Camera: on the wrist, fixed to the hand. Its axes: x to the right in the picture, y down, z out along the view.
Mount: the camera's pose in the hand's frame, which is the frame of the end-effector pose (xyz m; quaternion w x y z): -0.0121 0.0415 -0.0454 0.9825 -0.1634 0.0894 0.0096
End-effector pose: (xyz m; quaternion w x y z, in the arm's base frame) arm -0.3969 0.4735 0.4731 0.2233 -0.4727 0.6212 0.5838
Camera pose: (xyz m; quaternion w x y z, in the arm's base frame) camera -0.4141 0.4296 0.5144 0.0810 -0.5471 0.5394 0.6349
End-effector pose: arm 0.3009 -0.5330 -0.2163 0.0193 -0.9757 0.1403 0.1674
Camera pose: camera 0.2929 -0.5734 -0.1691 0.1546 0.9753 -0.1216 -0.1003
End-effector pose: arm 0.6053 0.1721 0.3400 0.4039 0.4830 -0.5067 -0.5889
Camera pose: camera 0.6516 0.1677 0.3820 0.5267 0.4563 -0.3701 -0.6143
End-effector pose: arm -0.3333 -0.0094 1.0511 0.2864 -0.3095 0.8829 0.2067
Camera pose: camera -0.3702 0.0012 1.1006 0.1499 -0.3609 0.8622 0.3224
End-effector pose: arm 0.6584 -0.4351 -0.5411 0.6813 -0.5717 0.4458 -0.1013
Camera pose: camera 0.6031 -0.4450 -0.5689 0.5371 -0.6597 0.5209 -0.0712
